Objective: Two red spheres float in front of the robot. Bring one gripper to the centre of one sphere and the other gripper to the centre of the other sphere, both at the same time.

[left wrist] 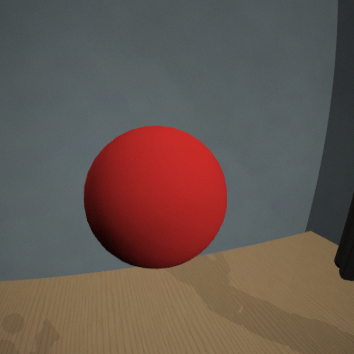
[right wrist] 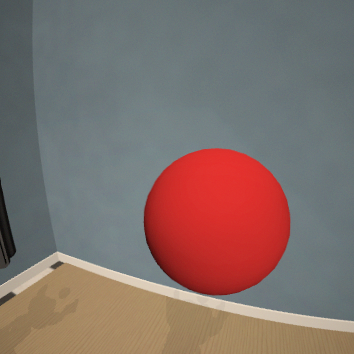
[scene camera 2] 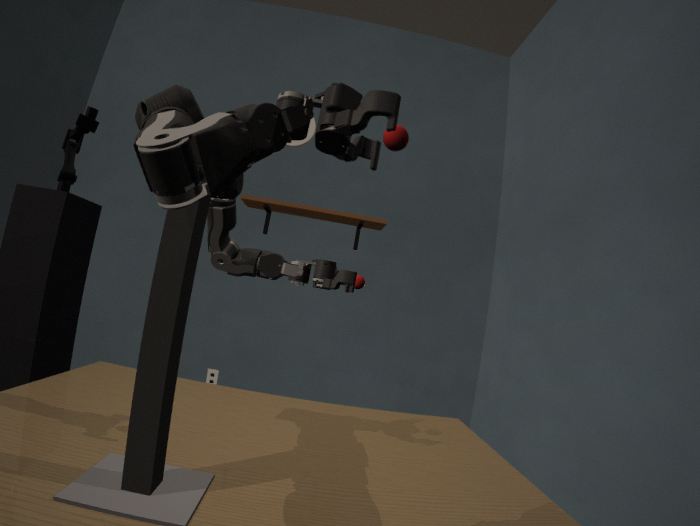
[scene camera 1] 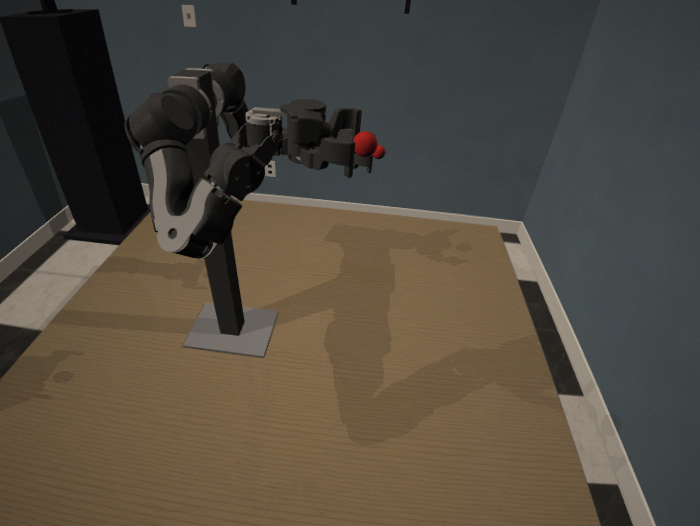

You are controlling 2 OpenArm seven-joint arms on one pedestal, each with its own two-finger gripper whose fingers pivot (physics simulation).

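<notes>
The nearer red sphere floats at the fingertips of my right gripper. In scene camera 2 its middle lies slightly beyond the tips, and the upper fingertip meets its left edge. It sits right of and below centre in the right wrist view. The farther red sphere floats at the tips of my left gripper, partly hidden by a finger in scene camera 2. It sits slightly left of centre in the left wrist view. Both grippers are open and hold nothing. In scene camera 1 my left gripper is mostly hidden.
The pedestal post stands on a grey base plate on the wooden surface. A wall shelf shows behind the arms in scene camera 2. A dark column stands at the left.
</notes>
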